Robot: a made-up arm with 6 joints. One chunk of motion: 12 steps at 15 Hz.
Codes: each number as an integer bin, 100 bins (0 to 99) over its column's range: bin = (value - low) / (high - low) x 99, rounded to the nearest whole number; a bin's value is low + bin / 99 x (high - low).
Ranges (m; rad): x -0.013..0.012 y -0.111..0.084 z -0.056..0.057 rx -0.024..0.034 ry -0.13..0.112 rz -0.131..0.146
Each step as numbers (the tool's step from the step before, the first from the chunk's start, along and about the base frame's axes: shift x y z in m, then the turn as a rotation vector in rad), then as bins.
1 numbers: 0.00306 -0.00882 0.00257 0.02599 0.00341 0.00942
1 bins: 64 52 51 85 55 50
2 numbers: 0.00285 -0.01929 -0.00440 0.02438 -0.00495 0.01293
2 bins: 63 47 45 83 51 51
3 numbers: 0.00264 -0.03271 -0.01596 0.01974 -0.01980 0.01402
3 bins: 62 40 35 75 45 52
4 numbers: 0.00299 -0.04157 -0.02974 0.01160 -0.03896 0.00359
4 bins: 63 35 23 61 37 48
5 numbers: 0.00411 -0.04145 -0.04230 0.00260 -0.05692 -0.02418
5 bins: 68 35 12 45 30 38
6 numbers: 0.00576 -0.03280 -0.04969 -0.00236 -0.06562 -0.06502
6 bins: 74 40 6 37 26 24
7 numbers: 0.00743 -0.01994 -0.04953 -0.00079 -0.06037 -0.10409
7 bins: 81 46 6 40 28 10
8 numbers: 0.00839 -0.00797 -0.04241 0.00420 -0.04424 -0.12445
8 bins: 85 52 12 48 35 2
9 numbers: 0.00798 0.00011 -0.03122 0.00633 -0.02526 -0.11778
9 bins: 83 56 22 52 43 5
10 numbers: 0.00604 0.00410 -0.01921 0.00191 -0.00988 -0.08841
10 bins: 75 58 32 44 49 15
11 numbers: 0.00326 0.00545 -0.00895 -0.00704 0.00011 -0.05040
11 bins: 64 59 41 29 53 29
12 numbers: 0.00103 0.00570 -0.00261 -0.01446 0.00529 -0.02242
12 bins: 56 59 47 16 55 39
